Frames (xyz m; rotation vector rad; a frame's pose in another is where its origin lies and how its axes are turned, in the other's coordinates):
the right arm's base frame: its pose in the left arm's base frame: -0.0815 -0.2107 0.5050 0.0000 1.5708 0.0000
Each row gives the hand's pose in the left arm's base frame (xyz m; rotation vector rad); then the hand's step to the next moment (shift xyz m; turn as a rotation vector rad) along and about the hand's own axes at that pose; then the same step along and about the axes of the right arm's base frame.
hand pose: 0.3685 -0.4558 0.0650 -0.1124 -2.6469 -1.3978
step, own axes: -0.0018 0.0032 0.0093 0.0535 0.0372 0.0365
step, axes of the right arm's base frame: 0.0029 0.0095 0.0013 -0.0188 0.0510 -0.0512
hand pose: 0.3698 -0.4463 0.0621 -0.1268 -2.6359 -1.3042
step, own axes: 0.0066 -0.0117 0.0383 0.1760 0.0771 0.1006
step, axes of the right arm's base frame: 0.0303 0.0232 -0.0137 -0.0380 0.1248 -0.1732
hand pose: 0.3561 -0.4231 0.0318 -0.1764 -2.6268 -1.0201
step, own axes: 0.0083 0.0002 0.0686 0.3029 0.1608 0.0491
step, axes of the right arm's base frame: 0.0448 0.0465 -0.0247 -0.1696 0.1519 -0.2611
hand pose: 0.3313 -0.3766 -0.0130 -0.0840 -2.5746 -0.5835
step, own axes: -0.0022 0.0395 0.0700 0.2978 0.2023 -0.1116
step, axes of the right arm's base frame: 0.0407 0.0653 -0.0234 -0.3096 0.1223 -0.1768
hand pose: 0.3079 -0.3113 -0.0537 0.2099 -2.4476 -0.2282
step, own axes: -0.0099 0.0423 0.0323 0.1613 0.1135 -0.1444
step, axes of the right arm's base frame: 0.0216 0.0467 -0.0168 -0.2328 0.0608 -0.0429
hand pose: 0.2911 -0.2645 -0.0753 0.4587 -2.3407 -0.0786
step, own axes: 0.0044 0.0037 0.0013 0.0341 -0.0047 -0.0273
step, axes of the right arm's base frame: -0.0027 0.0018 -0.0049 -0.0415 -0.0142 -0.0026
